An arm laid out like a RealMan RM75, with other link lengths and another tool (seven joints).
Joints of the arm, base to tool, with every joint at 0 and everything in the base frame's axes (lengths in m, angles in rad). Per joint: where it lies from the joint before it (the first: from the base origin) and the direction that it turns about. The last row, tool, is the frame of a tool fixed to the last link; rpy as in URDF.
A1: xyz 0.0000 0.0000 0.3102 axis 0 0 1
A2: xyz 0.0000 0.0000 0.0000 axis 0 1 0
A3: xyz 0.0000 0.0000 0.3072 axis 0 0 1
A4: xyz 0.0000 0.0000 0.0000 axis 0 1 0
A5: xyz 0.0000 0.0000 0.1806 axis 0 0 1
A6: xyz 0.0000 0.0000 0.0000 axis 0 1 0
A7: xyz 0.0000 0.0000 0.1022 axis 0 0 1
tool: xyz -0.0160 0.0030 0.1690 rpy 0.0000 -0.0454 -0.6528
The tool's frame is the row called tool.
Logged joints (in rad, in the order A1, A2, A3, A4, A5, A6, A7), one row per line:
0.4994 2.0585 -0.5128 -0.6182 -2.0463 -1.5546 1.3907
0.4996 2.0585 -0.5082 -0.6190 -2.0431 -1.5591 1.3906
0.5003 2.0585 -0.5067 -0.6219 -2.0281 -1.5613 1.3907
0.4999 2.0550 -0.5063 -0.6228 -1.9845 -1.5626 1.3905
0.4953 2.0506 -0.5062 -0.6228 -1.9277 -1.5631 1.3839
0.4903 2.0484 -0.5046 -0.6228 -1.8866 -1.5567 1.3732
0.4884 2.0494 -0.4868 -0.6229 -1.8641 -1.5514 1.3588
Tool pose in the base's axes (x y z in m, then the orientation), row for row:
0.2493 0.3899 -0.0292 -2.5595 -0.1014 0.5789
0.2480 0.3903 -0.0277 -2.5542 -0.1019 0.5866
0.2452 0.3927 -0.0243 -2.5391 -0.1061 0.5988
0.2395 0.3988 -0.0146 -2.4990 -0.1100 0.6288
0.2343 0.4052 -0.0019 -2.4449 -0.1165 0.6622
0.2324 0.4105 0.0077 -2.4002 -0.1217 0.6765
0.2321 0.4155 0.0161 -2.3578 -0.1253 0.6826
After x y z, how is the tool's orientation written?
As a rotation vector, in radians.
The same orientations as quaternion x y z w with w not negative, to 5 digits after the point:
-0.94244 -0.03734 0.21316 0.25490
-0.94129 -0.03755 0.21618 0.25656
-0.93846 -0.03922 0.22132 0.26224
-0.93084 -0.04097 0.23422 0.27748
-0.92029 -0.04385 0.24926 0.29835
-0.91181 -0.04623 0.25699 0.31690
-0.90379 -0.04803 0.26165 0.33527

